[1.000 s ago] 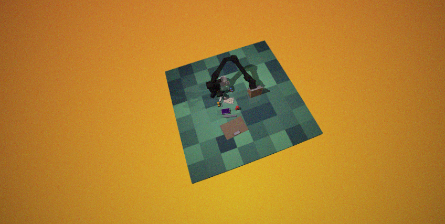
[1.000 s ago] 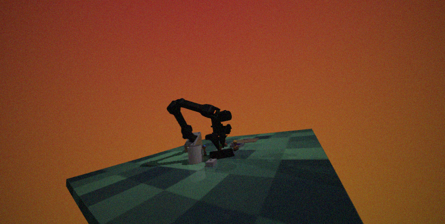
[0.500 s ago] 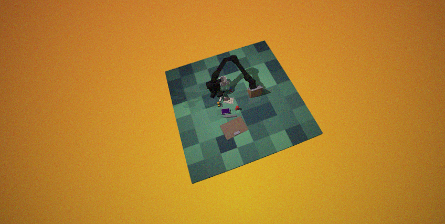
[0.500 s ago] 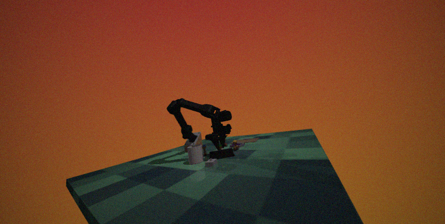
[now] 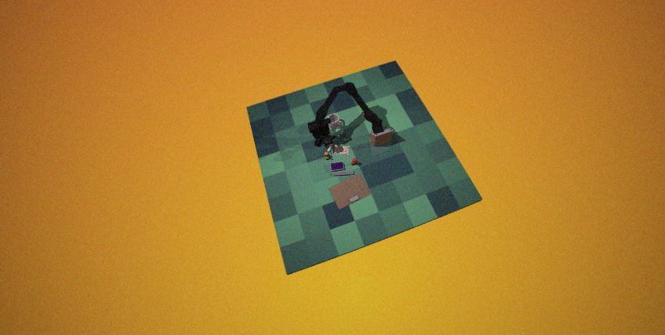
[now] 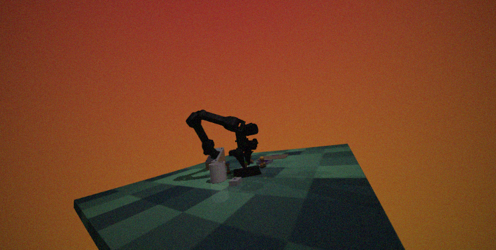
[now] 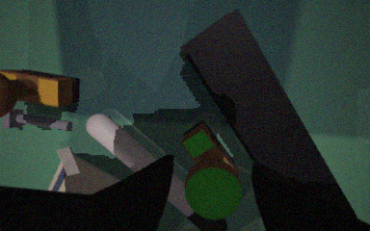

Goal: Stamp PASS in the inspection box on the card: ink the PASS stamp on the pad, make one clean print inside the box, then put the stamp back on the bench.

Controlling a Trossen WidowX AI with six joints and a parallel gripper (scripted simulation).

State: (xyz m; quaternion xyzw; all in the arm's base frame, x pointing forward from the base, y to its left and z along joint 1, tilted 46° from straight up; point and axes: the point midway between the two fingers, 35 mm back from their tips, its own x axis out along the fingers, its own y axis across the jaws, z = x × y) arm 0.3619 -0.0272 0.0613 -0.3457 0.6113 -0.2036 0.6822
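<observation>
My gripper tip is 2 cm above the green-knobbed stamp. Also, from my gripper tip: orange-knobbed stamp: 2 cm ahead, 12 cm to the left, 2 cm below; white marker: 4 cm behind, 2 cm to the left, 3 cm below; dark block: 3 cm ahead, 3 cm to the right, 2 cm below.
</observation>
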